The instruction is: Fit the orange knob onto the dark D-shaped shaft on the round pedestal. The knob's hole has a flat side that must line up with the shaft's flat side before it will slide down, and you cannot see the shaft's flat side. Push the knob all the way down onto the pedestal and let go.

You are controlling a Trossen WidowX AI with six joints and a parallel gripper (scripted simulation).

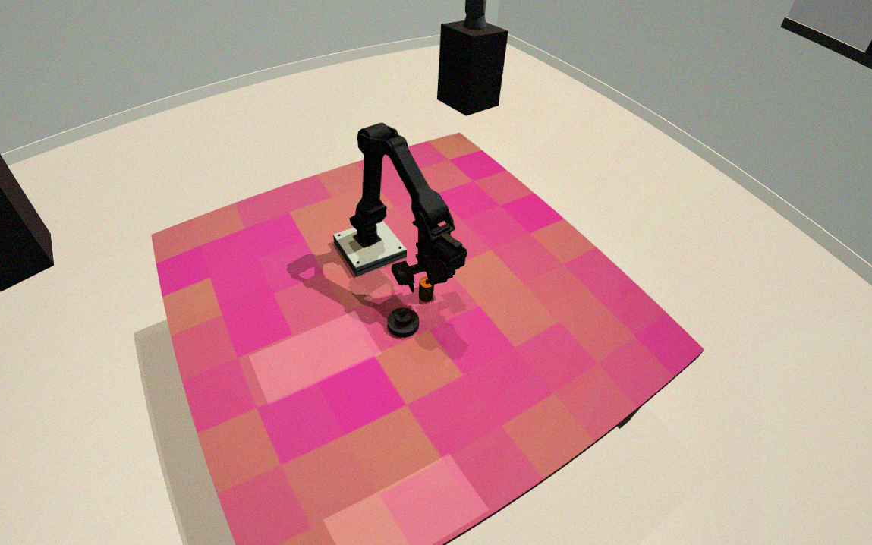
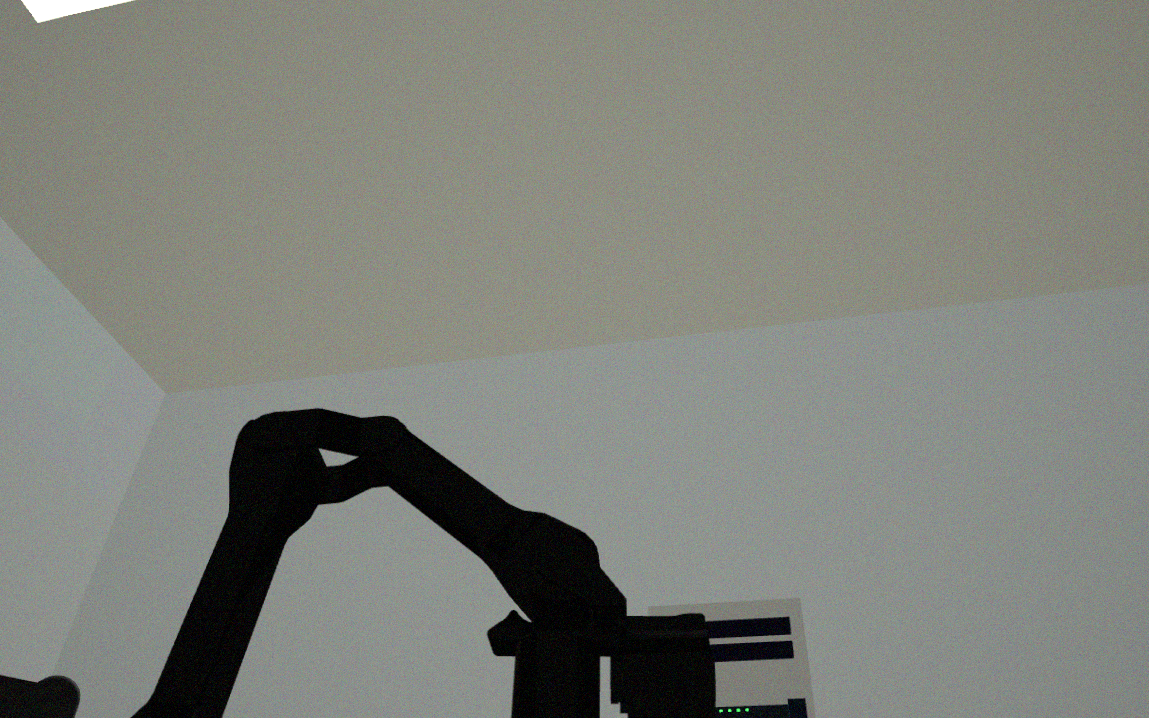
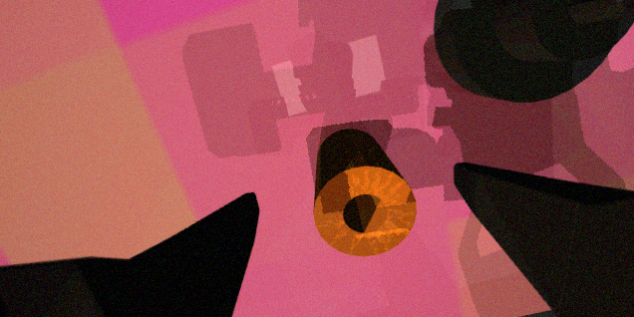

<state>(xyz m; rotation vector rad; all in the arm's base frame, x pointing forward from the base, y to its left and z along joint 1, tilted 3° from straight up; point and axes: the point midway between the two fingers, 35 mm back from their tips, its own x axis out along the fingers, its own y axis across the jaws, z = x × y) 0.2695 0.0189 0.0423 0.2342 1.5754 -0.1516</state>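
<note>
The orange knob lies 10 mm below my gripper tip. The rest, counted from my gripper tip: round dark pedestal (40 mm ahead, 110 mm to the right, 10 mm below).
</note>
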